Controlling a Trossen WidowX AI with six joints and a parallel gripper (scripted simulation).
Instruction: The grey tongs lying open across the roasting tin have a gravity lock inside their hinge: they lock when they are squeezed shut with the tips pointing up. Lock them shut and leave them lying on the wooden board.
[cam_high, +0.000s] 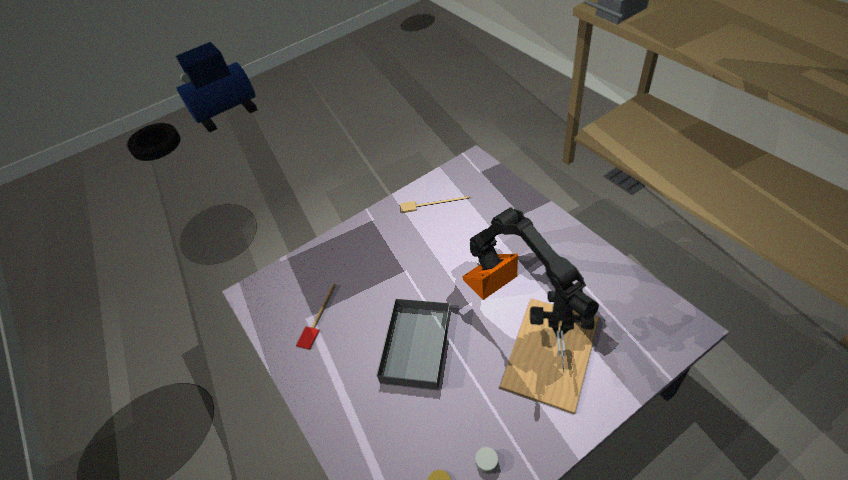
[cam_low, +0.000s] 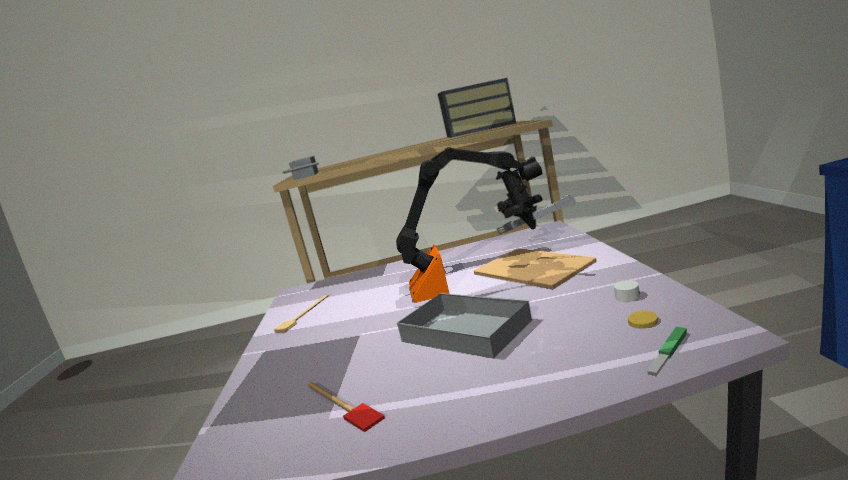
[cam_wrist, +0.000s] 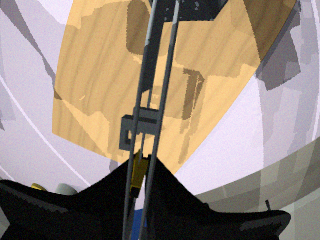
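Right now the wooden board is 10 mm behind my gripper tip, 20 mm to the right of it and 130 mm below it. Round my gripper tip: tongs arm: 20 mm ahead, 20 mm to the left, 50 mm above; white cylinder: 410 mm ahead, 60 mm to the left, 120 mm below; roasting tin: 290 mm ahead, 370 mm to the right, 110 mm below.
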